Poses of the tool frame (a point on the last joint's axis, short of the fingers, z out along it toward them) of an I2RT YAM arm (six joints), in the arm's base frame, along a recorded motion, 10 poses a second.
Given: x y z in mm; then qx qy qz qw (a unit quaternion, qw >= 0).
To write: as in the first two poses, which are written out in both.
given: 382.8 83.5 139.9 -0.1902 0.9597 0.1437 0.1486
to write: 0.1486 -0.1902 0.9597 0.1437 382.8 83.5 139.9
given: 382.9 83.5 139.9 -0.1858 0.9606 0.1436 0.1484
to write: 0.1484 -0.1858 0.9606 0.1436 382.9 83.5 139.9
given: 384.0 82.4 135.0 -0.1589 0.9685 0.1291 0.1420
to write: 0.1420 -0.1589 0.9685 0.1291 384.0 82.4 135.0
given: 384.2 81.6 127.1 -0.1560 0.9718 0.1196 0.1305
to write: 0.1305 -0.1560 0.9718 0.1196 384.2 81.6 127.1
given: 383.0 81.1 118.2 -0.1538 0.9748 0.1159 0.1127
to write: 0.1127 -0.1538 0.9748 0.1159 383.0 81.1 118.2
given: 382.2 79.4 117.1 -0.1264 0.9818 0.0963 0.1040
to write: 0.1040 -0.1264 0.9818 0.0963 382.2 79.4 117.1
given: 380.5 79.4 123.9 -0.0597 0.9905 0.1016 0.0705
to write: 0.0705 -0.0597 0.9905 0.1016 380.5 79.4 123.9
